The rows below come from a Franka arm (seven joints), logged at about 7 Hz.
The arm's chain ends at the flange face. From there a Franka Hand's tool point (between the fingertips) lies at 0.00 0.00 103.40 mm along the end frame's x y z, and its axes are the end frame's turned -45 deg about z.
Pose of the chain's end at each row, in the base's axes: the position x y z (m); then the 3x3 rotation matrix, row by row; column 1 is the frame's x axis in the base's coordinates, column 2 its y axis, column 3 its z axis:
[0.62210, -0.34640, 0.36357], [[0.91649, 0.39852, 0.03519], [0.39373, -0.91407, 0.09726], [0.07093, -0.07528, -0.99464]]
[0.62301, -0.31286, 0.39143], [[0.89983, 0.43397, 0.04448], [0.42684, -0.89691, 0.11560], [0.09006, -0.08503, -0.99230]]
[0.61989, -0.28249, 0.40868], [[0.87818, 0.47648, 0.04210], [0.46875, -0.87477, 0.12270], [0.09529, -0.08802, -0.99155]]
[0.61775, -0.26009, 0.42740], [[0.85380, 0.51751, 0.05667], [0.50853, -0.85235, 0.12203], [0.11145, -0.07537, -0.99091]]
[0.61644, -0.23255, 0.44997], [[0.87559, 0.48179, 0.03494], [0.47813, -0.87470, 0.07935], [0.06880, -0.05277, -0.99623]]
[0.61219, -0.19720, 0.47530], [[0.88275, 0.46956, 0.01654], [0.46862, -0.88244, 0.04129], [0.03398, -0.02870, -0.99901]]
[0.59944, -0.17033, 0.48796], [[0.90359, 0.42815, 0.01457], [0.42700, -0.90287, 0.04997], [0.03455, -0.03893, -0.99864]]
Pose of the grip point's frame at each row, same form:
[0.62574, -0.33634, 0.26072], [[0.36626, 0.92985, 0.03519], [0.92475, -0.36794, 0.09726], [0.10339, -0.00308, -0.99464]]
[0.62761, -0.30091, 0.28883], [[0.32941, 0.94314, 0.04448], [0.93603, -0.33239, 0.11560], [0.12381, 0.00356, -0.99230]]
[0.62424, -0.26980, 0.30615], [[0.28404, 0.95789, 0.04210], [0.95001, -0.28710, 0.12270], [0.12962, 0.00514, -0.99155]]
[0.62361, -0.24747, 0.32494], [[0.23779, 0.96966, 0.05667], [0.96229, -0.24312, 0.12203], [0.13210, 0.02551, -0.99091]]
[0.62005, -0.22435, 0.34696], [[0.27846, 0.95981, 0.03494], [0.95660, -0.28042, 0.07935], [0.08596, 0.01133, -0.99623]]
[0.61390, -0.19293, 0.37200], [[0.29217, 0.95623, 0.01654], [0.95534, -0.29261, 0.04129], [0.04432, 0.00373, -0.99901]]
[0.60095, -0.16516, 0.38470], [[0.33619, 0.94168, 0.01457], [0.94036, -0.33649, 0.04997], [0.05196, -0.00310, -0.99864]]

